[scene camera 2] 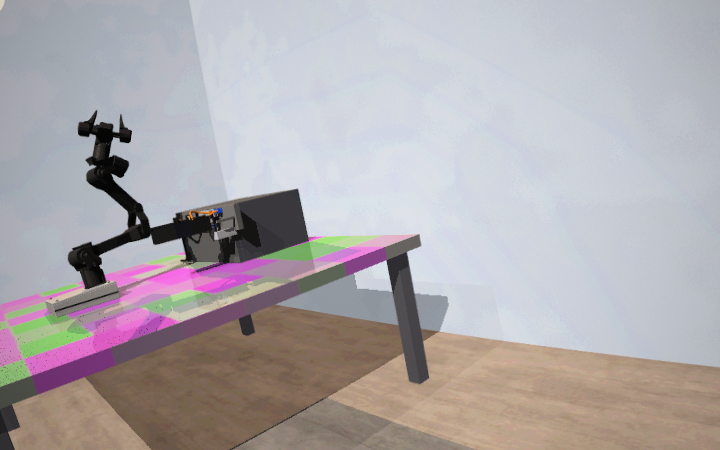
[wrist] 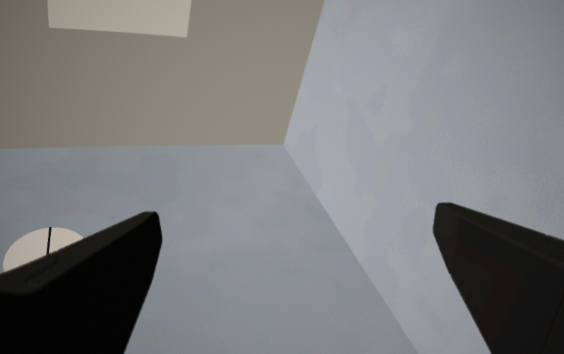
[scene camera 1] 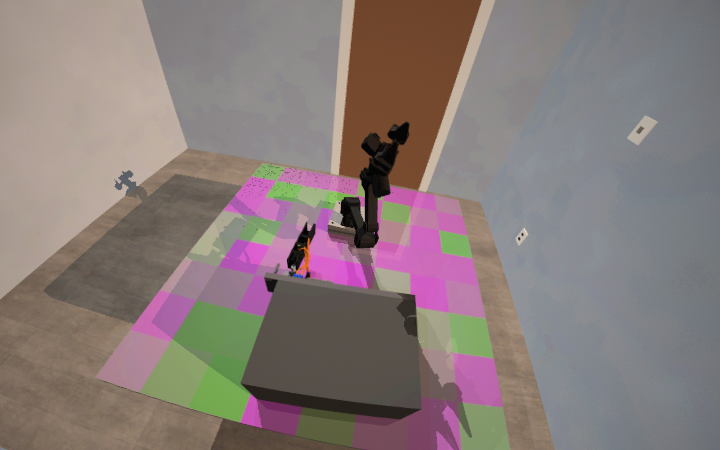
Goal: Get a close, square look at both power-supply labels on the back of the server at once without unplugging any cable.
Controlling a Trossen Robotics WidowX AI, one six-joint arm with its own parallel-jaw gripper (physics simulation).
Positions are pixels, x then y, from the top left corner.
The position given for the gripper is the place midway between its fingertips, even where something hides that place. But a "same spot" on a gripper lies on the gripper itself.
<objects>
gripper: scene camera 2; wrist; scene camera 1 402,132
same spot on gripper: (wrist: 94,288) = (scene camera 2: 94,118)
</objects>
